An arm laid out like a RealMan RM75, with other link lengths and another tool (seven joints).
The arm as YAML. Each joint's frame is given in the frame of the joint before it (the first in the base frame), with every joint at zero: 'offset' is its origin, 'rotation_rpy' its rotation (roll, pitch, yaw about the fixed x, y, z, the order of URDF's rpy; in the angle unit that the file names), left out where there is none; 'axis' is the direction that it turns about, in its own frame. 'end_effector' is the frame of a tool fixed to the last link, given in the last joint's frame.
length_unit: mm
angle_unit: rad
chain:
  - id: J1
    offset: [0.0, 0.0, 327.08]
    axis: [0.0, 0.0, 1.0]
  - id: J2
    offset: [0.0, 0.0, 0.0]
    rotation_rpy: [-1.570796, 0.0, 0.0]
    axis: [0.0, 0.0, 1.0]
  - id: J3
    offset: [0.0, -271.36, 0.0]
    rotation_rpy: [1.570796, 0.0, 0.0]
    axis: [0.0, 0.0, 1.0]
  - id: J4
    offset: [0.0, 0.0, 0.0]
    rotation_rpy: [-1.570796, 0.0, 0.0]
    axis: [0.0, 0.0, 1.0]
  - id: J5
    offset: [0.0, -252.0, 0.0]
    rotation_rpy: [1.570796, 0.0, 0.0]
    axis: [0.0, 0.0, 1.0]
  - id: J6
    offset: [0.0, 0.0, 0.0]
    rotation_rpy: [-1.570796, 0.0, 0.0]
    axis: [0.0, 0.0, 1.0]
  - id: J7
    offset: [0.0, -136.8, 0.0]
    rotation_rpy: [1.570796, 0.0, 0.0]
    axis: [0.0, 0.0, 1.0]
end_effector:
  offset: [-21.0, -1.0, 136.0]
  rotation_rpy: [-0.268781, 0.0, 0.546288]
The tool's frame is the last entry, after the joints.
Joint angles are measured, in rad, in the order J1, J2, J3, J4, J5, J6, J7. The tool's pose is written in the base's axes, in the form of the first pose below.
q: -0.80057 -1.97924 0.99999 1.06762 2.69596 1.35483 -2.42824
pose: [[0.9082 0.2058 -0.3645 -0.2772], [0.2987 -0.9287 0.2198 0.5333], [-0.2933 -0.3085 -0.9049 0.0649], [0 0 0 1]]
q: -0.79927 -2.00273 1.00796 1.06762 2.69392 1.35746 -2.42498
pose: [[0.9127 0.2057 -0.3530 -0.2728], [0.2876 -0.9371 0.1977 0.5273], [-0.2901 -0.2820 -0.9145 0.0497], [0 0 0 1]]
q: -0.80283 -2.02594 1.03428 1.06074 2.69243 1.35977 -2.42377
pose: [[0.9157 0.1966 -0.3506 -0.2668], [0.2667 -0.9497 0.1642 0.5200], [-0.3006 -0.2439 -0.9220 0.0306], [0 0 0 1]]
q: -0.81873 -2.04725 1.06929 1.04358 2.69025 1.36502 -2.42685
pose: [[0.9180 0.1825 -0.3521 -0.2570], [0.2381 -0.9636 0.1214 0.5122], [-0.3171 -0.1953 -0.9281 0.0091], [0 0 0 1]]
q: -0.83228 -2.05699 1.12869 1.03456 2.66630 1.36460 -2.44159
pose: [[0.9223 0.1584 -0.3525 -0.2431], [0.2010 -0.9757 0.0875 0.5062], [-0.3300 -0.1516 -0.9317 -0.0099], [0 0 0 1]]
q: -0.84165 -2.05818 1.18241 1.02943 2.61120 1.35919 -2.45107
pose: [[0.9349 0.1340 -0.3285 -0.2256], [0.1631 -0.9846 0.0626 0.5015], [-0.3151 -0.1121 -0.9424 -0.0261], [0 0 0 1]]
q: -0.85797 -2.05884 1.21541 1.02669 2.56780 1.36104 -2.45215
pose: [[0.9456 0.1071 -0.3073 -0.2080], [0.1260 -0.9911 0.0422 0.4984], [-0.3001 -0.0786 -0.9507 -0.0372], [0 0 0 1]]
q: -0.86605 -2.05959 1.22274 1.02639 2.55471 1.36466 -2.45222
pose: [[0.9490 0.0977 -0.2997 -0.2011], [0.1132 -0.9930 0.0347 0.4973], [-0.2942 -0.0669 -0.9534 -0.0404], [0 0 0 1]]
